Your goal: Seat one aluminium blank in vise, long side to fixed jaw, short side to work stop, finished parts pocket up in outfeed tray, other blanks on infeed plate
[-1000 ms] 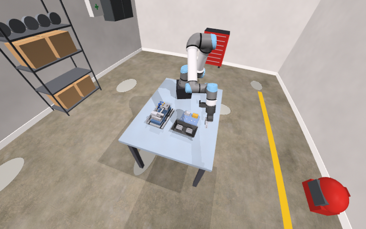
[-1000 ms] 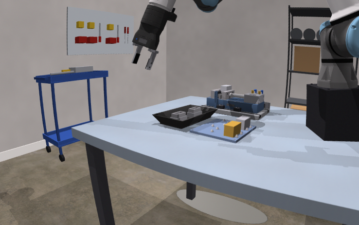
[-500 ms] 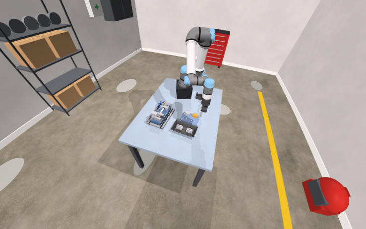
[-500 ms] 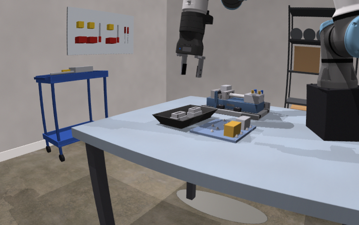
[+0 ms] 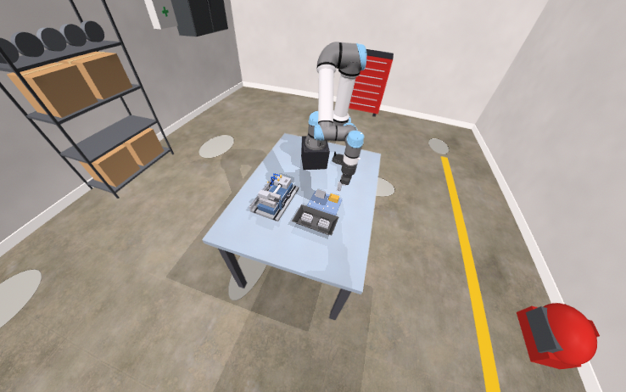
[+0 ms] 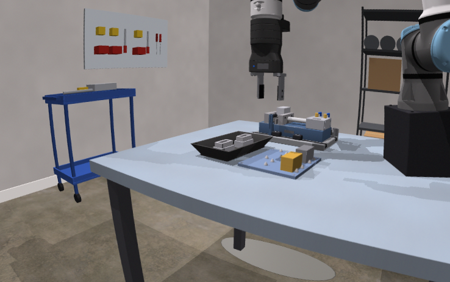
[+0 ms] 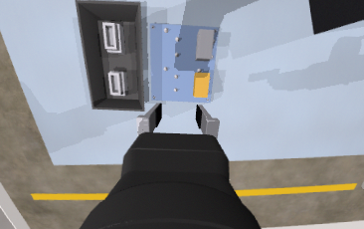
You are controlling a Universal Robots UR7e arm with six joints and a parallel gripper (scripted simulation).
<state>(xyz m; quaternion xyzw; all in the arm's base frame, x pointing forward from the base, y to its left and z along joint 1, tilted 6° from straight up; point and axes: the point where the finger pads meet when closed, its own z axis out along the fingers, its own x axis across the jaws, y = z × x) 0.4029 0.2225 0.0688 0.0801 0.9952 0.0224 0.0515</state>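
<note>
Right now my hand is 170 mm above the brass blank, 60 mm past it and 20 mm to the left of it. The rest, counted from my hand: vise (380 mm to the right, 160 mm below, 30 mm ahead).
</note>
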